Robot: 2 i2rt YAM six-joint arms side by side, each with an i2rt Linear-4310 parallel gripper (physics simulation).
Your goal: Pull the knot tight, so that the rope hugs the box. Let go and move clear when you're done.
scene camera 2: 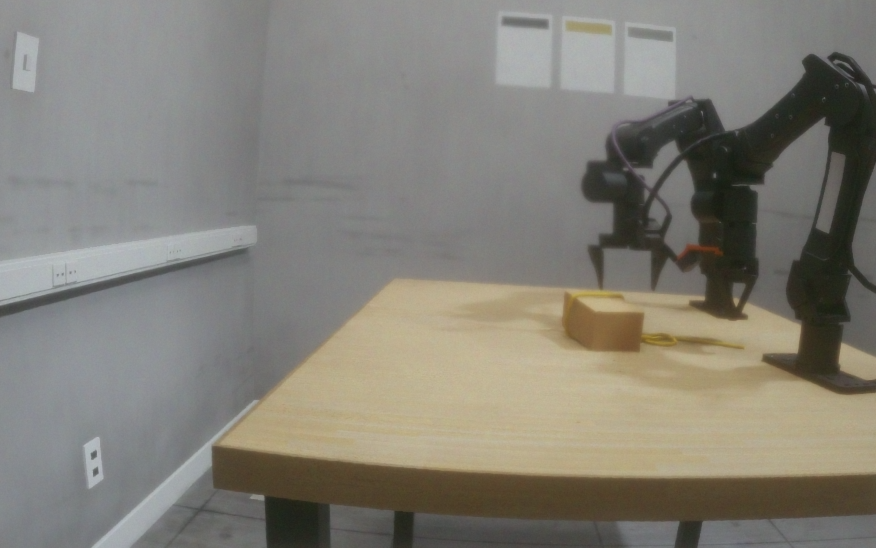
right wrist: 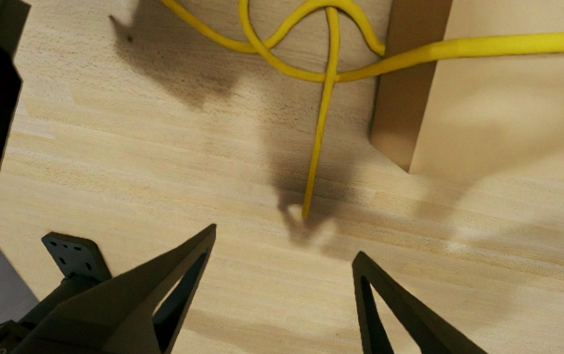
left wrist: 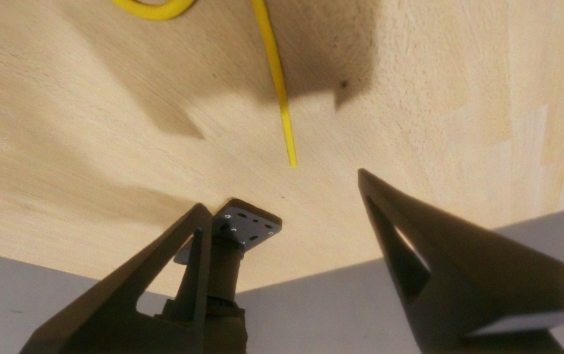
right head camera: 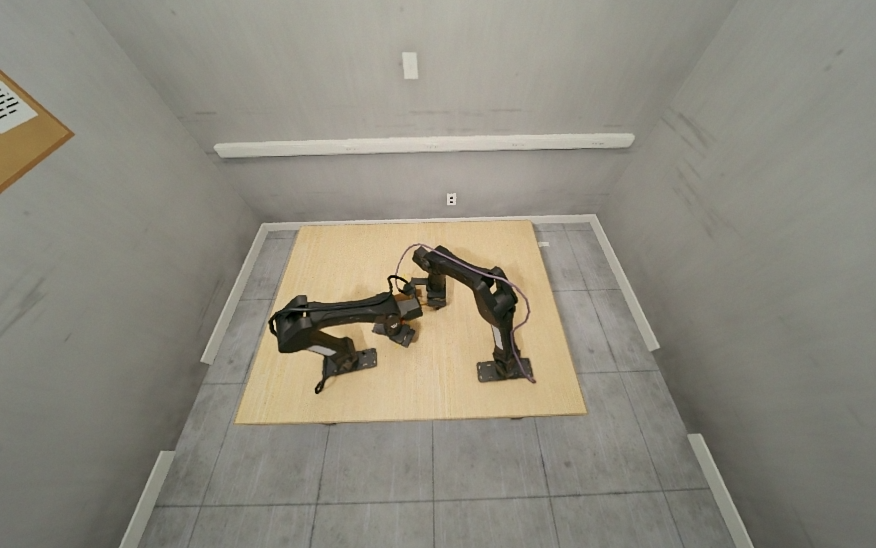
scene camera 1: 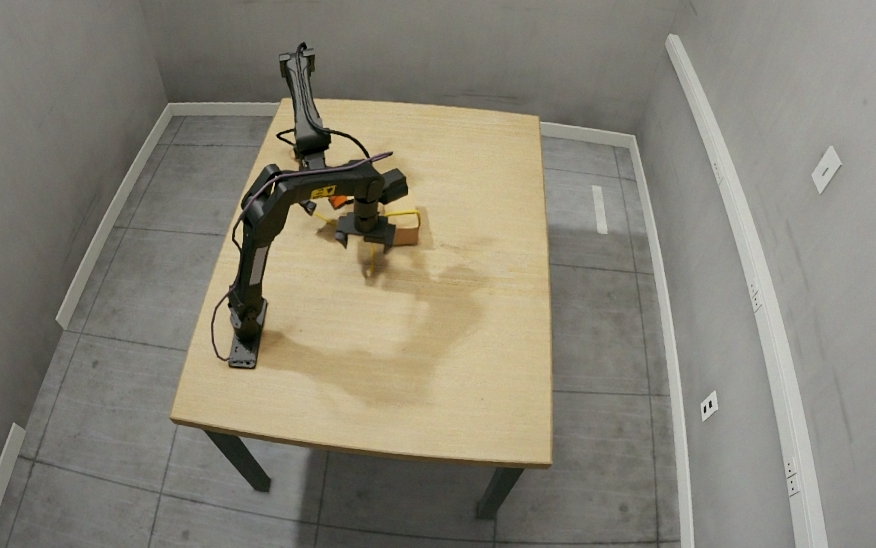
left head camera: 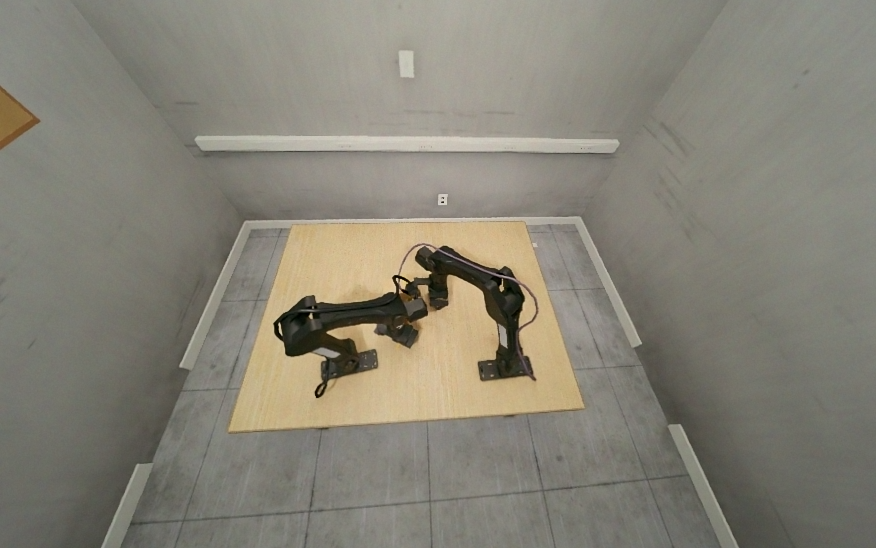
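Note:
A tan box [scene camera 1: 406, 236] [scene camera 2: 610, 323] [right wrist: 500, 110] lies on the table. A yellow rope [scene camera 1: 403, 211] [scene camera 2: 658, 339] [right wrist: 320, 125] passes over its top. Beside the box, in the right wrist view, the rope forms a loose, open knot with two tails on the table. My right gripper [scene camera 2: 627, 289] [right wrist: 287, 244] is open above the table, with one tail's end just ahead of its fingertips. My left gripper [left wrist: 277, 193] is open and empty; the other tail's end lies ahead of its fingertips in the left wrist view. The arms hide the box in both head views.
The two forearms [left head camera: 355, 311] [left head camera: 471, 268] reach inward and their wrists are close together over the middle of the wooden table [left head camera: 290, 258] [scene camera 2: 387, 400]. A purple cable [left head camera: 534, 303] runs along the right arm. The arm bases stand near the table's front edge.

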